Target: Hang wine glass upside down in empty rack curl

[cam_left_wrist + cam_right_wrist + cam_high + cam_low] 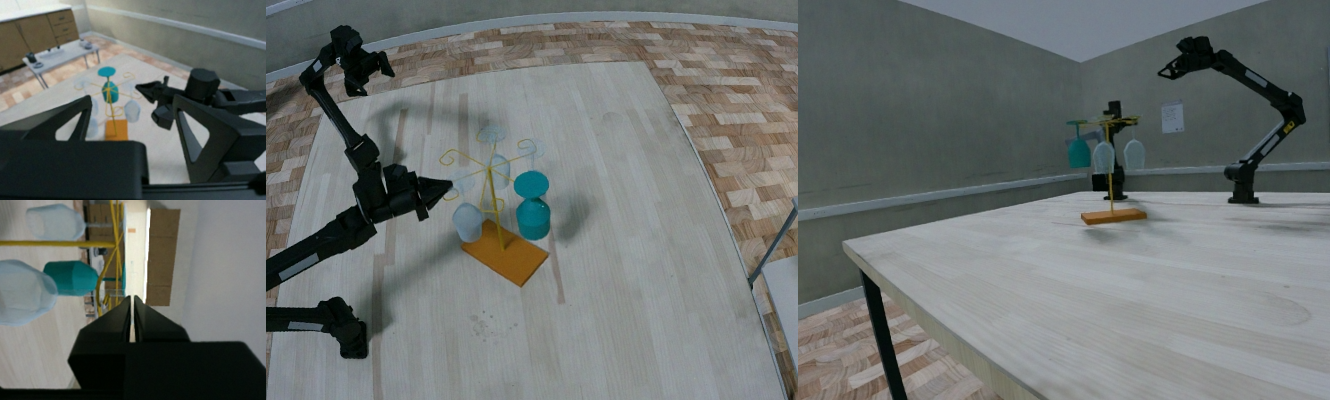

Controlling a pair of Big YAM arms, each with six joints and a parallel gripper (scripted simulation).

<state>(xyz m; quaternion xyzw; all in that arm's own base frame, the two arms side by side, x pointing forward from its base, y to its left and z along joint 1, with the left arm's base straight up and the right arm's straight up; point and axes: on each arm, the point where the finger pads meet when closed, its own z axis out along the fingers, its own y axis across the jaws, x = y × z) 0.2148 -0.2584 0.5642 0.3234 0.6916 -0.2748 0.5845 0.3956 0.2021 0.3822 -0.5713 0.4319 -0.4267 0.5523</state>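
The clear wine glass is 80 mm below my right hand and 20 mm ahead of it. Also, from my right hand: teal glass (180 mm ahead, 90 mm below, 10 mm to the right); yellow wire rack (200 mm below, 90 mm ahead, 60 mm to the left).
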